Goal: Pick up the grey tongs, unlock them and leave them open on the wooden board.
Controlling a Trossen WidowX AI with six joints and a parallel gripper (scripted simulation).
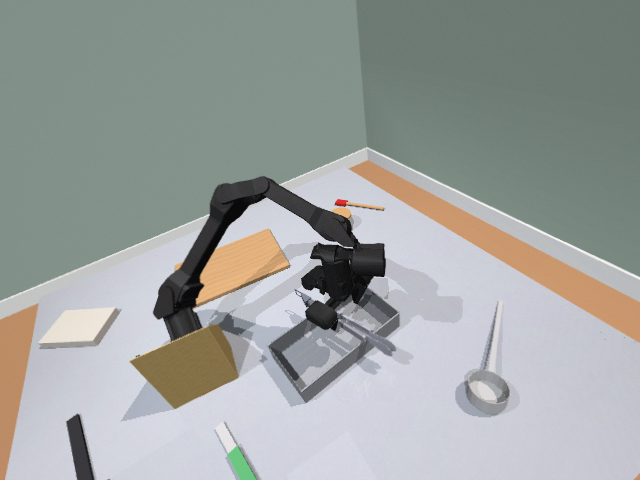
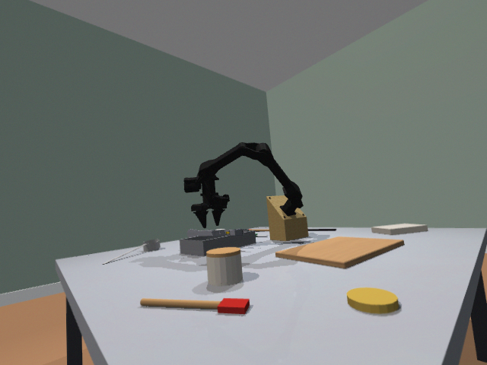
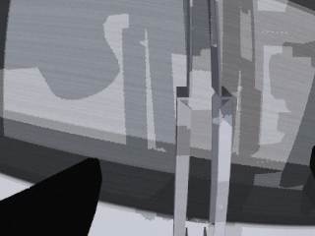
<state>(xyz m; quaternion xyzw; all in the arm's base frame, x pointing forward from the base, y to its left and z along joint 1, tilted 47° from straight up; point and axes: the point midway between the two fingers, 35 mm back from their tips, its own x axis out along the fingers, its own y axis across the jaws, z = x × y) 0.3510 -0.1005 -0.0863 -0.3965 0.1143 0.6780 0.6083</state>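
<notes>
My gripper tip is 70 mm above the grey roasting tin, 30 mm past it and 10 mm to the right of it. From my gripper tip the other things lie so: yellow lock piece (80 mm to the left, 30 mm below, 30 mm behind); lidded canister (410 mm to the left, 220 mm ahead, 60 mm below); wooden board (470 mm to the left, 200 mm behind, 90 mm below).
</notes>
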